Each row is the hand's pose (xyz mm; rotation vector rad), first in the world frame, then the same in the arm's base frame.
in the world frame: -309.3 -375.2 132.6 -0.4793 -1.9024 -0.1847
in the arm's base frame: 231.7 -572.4 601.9 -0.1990 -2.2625 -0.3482
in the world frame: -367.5 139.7 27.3 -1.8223 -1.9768 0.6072
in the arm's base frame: 125.8 -57.0 549.7 -1.8034 -2.3447 0.1370
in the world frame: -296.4 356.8 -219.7 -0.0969 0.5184 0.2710
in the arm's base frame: 241.1 208.7 378.5 -0.0279 0.1097 0.4289
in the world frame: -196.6 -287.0 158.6 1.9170 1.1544 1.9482
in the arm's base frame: 310.4 -478.2 679.9 1.4635 1.0816 2.4169
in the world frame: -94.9 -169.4 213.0 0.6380 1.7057 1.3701
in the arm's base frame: 363.8 -361.9 783.6 0.3136 1.3678 1.6297
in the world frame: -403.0 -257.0 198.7 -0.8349 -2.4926 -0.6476
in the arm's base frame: 101.5 -479.9 642.0 -0.4954 -2.7533 -1.0191
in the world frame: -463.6 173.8 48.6 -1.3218 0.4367 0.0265
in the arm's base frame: 24.0 -38.6 537.0 -1.1641 0.0113 -0.0636
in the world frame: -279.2 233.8 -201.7 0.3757 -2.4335 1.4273
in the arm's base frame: 272.0 87.3 385.7 -0.3271 2.6686 -1.3644
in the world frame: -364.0 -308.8 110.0 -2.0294 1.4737 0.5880
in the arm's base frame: 178.0 -509.6 568.9 -1.9995 1.0268 0.3406
